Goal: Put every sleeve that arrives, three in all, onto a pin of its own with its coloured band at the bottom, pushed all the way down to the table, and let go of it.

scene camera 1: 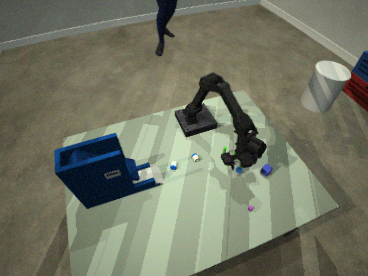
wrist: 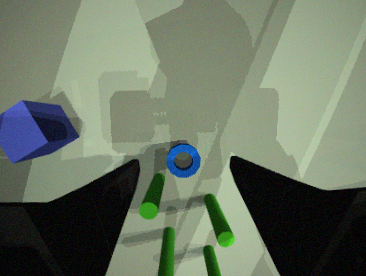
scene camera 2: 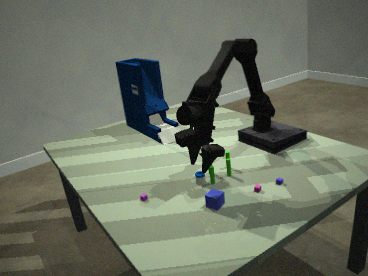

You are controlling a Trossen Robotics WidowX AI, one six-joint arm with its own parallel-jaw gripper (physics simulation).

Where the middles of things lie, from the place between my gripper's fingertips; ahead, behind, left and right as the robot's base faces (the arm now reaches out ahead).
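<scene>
Blue cube (wrist: 40, 129): 3 cm ahead of my hand, 14 cm to the left of it and 3 cm below it. Going by their middles, the blue cube is the nearest to my hand of the things named here. Blue dispenser box (scene camera 1: 96, 171): 9 cm behind my hand, 56 cm to the right of it, 11 cm above it.
</scene>
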